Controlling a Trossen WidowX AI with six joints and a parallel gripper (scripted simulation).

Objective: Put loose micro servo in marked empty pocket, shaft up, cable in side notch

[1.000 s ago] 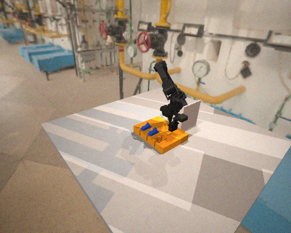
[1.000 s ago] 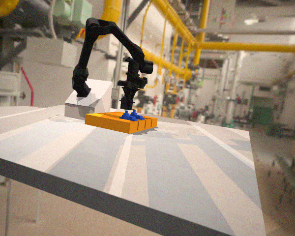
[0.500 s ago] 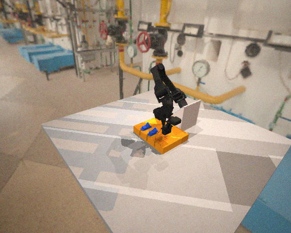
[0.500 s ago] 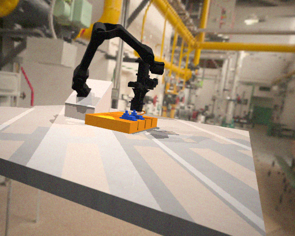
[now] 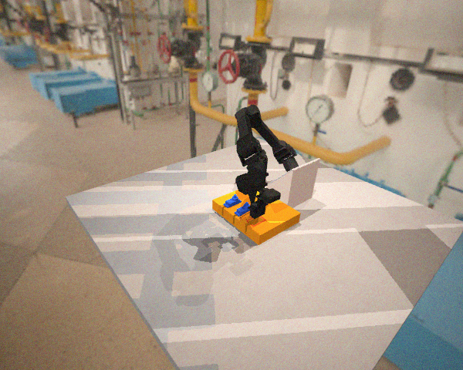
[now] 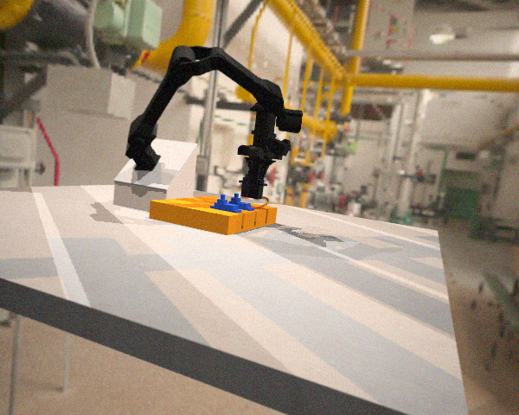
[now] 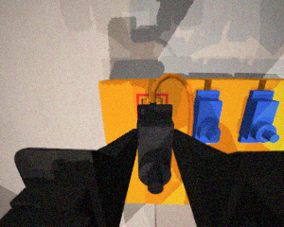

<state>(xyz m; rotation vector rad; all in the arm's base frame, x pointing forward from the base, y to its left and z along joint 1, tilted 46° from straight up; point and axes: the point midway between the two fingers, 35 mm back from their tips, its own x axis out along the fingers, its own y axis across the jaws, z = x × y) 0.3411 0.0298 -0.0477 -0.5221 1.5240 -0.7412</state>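
Now: the orange deck 130 mm behind my gripper tip, 60 mm to the right of it and 100 mm below it.
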